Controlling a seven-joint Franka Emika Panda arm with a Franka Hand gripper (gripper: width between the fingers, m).
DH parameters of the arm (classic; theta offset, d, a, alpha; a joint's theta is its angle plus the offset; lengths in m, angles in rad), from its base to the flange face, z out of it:
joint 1: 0 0.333 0 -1.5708
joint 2: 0 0 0 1.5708
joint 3: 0 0.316 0.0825 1.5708
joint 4: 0 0 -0.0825 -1.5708
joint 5: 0 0.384 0 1.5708
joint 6: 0 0 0.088 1.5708
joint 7: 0 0.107 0 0
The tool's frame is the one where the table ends.
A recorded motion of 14 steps. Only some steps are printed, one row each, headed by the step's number.
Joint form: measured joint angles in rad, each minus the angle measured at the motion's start. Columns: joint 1, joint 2, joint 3, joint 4, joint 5, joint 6, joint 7.
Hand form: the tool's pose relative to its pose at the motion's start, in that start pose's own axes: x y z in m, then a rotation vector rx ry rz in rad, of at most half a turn. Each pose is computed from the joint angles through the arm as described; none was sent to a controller.
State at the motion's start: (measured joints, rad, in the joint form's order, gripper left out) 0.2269 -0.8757 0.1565 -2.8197 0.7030 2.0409 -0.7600
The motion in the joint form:
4: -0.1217 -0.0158 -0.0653 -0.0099 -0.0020 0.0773 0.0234
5: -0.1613 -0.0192 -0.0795 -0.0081 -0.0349 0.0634 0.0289
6: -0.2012 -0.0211 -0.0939 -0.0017 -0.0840 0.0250 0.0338
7: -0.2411 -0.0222 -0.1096 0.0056 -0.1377 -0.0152 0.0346
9: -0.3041 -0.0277 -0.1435 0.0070 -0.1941 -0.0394 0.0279
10: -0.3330 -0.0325 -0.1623 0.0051 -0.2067 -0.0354 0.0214
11: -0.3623 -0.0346 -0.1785 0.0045 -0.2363 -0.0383 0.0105
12: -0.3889 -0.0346 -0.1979 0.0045 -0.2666 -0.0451 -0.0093
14: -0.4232 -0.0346 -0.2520 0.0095 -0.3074 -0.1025 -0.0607
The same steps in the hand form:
4: -0.0148 0.0487 -0.0368 -0.0806 0.1434 0.1673
5: -0.0228 0.0598 -0.0453 -0.1029 0.1397 0.1980
6: -0.0321 0.0690 -0.0528 -0.1179 0.1105 0.2211
7: -0.0427 0.0781 -0.0606 -0.1335 0.0769 0.2414
9: -0.0617 0.0949 -0.0752 -0.1626 0.0701 0.2871
10: -0.0708 0.1028 -0.0833 -0.1781 0.0879 0.3111
11: -0.0809 0.1104 -0.0902 -0.1986 0.0851 0.3249
12: -0.0916 0.1175 -0.0964 -0.2132 0.0785 0.3304
14: -0.1127 0.1258 -0.1051 -0.1858 0.0631 0.3277

